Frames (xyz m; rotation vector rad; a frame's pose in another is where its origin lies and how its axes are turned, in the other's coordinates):
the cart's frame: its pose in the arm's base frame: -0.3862 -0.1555 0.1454 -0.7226 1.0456 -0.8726
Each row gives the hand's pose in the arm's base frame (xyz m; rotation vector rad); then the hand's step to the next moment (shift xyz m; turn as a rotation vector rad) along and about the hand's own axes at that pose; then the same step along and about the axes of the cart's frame.
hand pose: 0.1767 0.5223 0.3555 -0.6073 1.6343 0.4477
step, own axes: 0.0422 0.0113 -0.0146 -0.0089 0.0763 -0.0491
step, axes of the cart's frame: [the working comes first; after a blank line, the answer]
step, axes of the arm's base frame: -0.0221 -0.0056 -0.0400 -0.0847 0.0313 0.0123

0.0164 0.0253 -0.0348 -0.0531 -0.0172 -0.0721
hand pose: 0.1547 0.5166 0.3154 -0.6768 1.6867 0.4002
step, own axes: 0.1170 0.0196 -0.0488 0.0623 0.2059 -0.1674
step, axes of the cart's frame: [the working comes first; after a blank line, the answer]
step, axes of the arm's base frame: -0.0634 -0.0396 -0.1042 -0.2655 0.0448 -0.0426

0.0631 0.0525 -0.0986 -0.0856 -0.0112 -0.2586
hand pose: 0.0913 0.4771 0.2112 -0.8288 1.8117 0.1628
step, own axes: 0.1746 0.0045 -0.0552 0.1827 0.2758 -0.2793
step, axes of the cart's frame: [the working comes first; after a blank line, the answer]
step, axes of the arm's base frame: -0.0756 -0.1031 -0.1311 -0.4155 -0.0120 -0.1213

0.1270 0.0418 -0.1252 -0.0392 -0.0105 -0.4311
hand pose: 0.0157 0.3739 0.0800 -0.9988 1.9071 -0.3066
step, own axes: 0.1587 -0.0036 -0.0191 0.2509 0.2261 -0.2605
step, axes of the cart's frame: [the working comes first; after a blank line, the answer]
step, axes of the arm's base frame: -0.0515 -0.1245 -0.0862 -0.3905 -0.0913 -0.1452

0.1326 0.0000 -0.0894 0.0462 -0.0217 -0.4235
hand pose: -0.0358 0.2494 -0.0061 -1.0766 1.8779 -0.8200
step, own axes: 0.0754 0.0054 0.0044 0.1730 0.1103 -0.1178
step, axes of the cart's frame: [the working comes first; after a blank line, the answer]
step, axes of the arm's base frame: -0.0219 -0.0657 -0.0307 -0.1983 -0.0910 -0.0914

0.0650 -0.0111 -0.0372 0.0700 -0.0174 -0.2253
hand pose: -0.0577 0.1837 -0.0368 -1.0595 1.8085 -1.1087
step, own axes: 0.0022 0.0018 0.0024 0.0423 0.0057 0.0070
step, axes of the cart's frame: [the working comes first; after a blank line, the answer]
step, axes of the arm's base frame: 0.0008 -0.0022 -0.0029 -0.0111 -0.0390 -0.0149

0.0033 0.0016 -0.0004 0.0377 -0.0088 -0.0192
